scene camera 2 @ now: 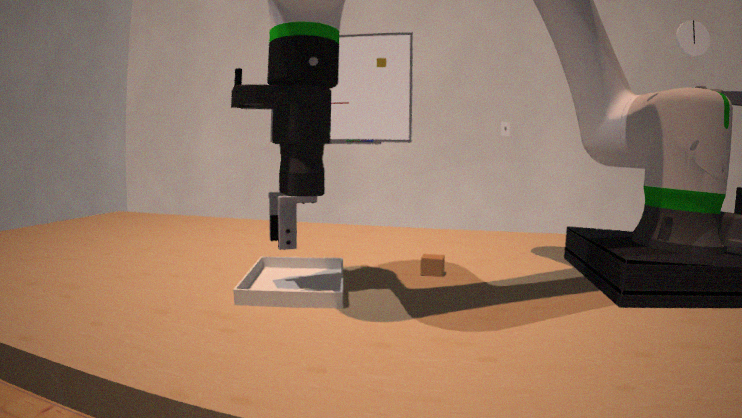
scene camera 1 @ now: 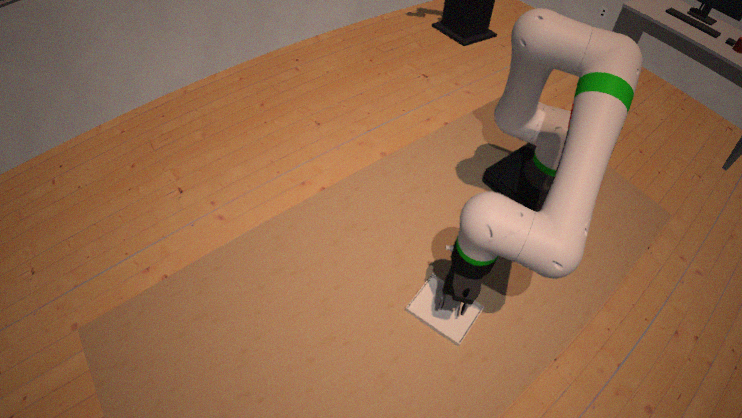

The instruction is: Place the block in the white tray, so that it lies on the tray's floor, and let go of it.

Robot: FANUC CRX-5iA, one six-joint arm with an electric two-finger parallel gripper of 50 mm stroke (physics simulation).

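Frame: origin at the arm's base, x ahead, y left, z up, level; millimetres.
Where they show: gripper, fingertip midpoint: (scene camera 2: 282, 244) (scene camera 1: 451, 308); arm's base, origin of the base link: (scene camera 2: 676, 245) (scene camera 1: 544, 175).
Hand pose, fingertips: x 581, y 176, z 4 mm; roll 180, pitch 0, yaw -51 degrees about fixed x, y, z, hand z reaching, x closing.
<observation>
Things, the pixels of their top centre, and the offset from my fingertips.
- white tray, middle of its top: (scene camera 2: 295, 271) (scene camera 1: 445, 307) dx -8, dy -21, dz -41 mm
- small orange-brown block, middle of its top: (scene camera 2: 433, 256) dx -180, dy -142, dz -33 mm
My gripper (scene camera 1: 451, 307) (scene camera 2: 281, 244) is open with nothing between its fingers. It points down and hangs above the white tray (scene camera 1: 455, 332) (scene camera 2: 288, 298), with its fingertips higher than the tray's walls. The tray is low and rectangular, and the arm's shadow falls across its floor. The small orange-brown block (scene camera 2: 432, 265) rests on the table to the right of the tray in the scene camera 2 view, apart from it and lower than the fingertips. The block does not show in the scene camera 1 view, where the arm covers that area.
The robot's black base (scene camera 1: 506, 173) (scene camera 2: 675, 282) stands beyond the block, on the right in the scene camera 2 view. A black stand (scene camera 1: 464, 23) and a desk (scene camera 1: 680, 44) are far back. A whiteboard (scene camera 2: 373, 103) hangs on the wall behind the wrist.
</observation>
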